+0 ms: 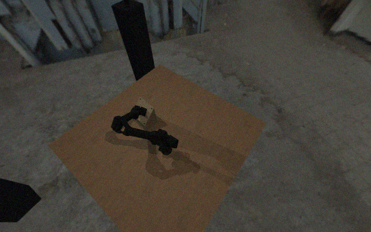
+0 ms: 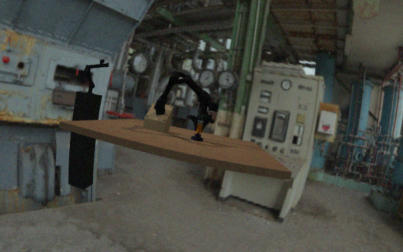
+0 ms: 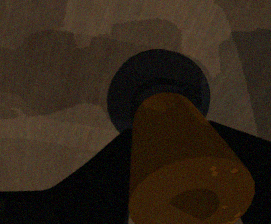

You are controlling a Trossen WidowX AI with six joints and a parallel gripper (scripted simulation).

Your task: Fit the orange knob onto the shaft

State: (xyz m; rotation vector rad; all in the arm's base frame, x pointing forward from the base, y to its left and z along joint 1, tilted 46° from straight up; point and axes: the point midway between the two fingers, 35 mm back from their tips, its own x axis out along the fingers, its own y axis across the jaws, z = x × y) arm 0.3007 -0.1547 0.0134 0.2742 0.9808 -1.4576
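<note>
The dark round pedestal is 30 mm below my gripper tip. Also, from my gripper tip: orange knob 20 mm above.
</note>
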